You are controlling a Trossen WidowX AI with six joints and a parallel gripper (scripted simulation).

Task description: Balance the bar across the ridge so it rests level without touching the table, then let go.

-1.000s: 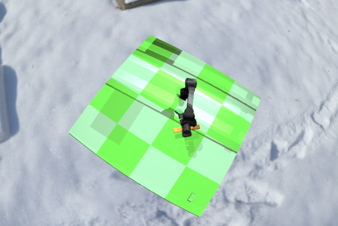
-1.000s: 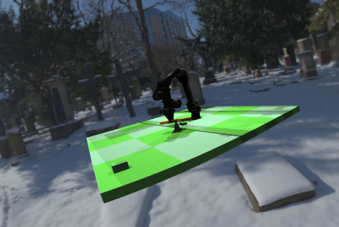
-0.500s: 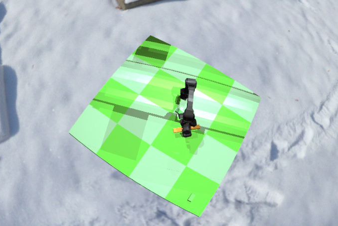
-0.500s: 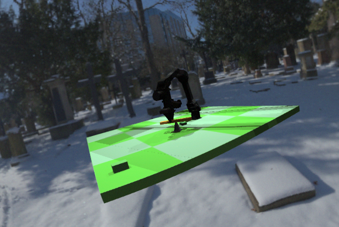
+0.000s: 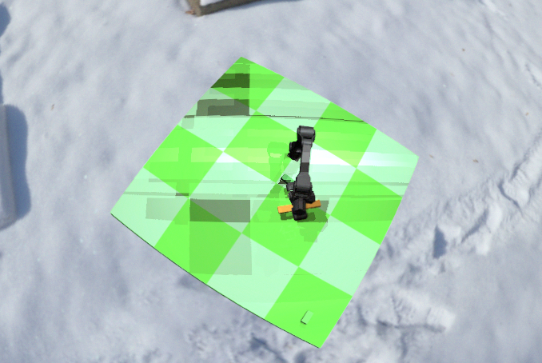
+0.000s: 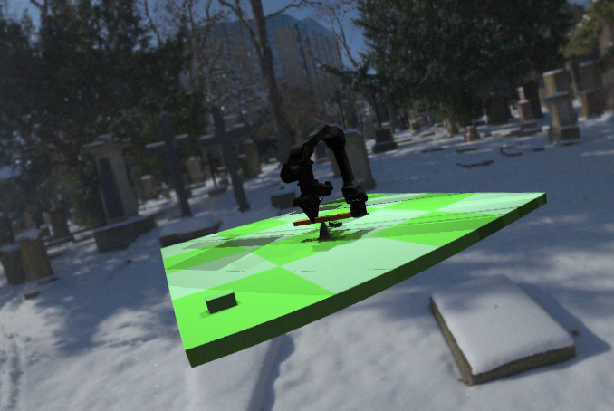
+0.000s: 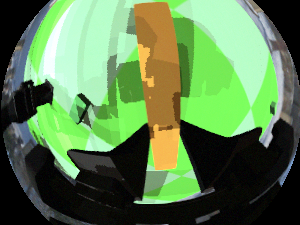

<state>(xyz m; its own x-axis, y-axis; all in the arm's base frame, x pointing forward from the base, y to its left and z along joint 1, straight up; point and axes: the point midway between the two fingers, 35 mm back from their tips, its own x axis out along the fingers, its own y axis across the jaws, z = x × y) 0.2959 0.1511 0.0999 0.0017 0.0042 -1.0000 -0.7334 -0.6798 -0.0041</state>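
My gripper tip is 2 cm to the right of the orange bar and 2 cm past it.
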